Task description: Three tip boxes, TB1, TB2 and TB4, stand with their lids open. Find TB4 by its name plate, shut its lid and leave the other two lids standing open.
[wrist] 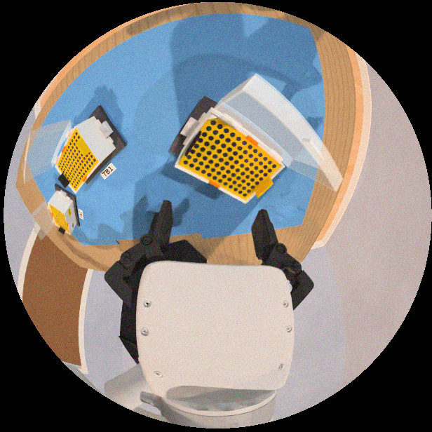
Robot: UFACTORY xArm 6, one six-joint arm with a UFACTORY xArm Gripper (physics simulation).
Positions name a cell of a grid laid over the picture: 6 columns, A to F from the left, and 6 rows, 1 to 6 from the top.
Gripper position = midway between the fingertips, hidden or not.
In view: the gripper (C3) and a blue mat (C2).
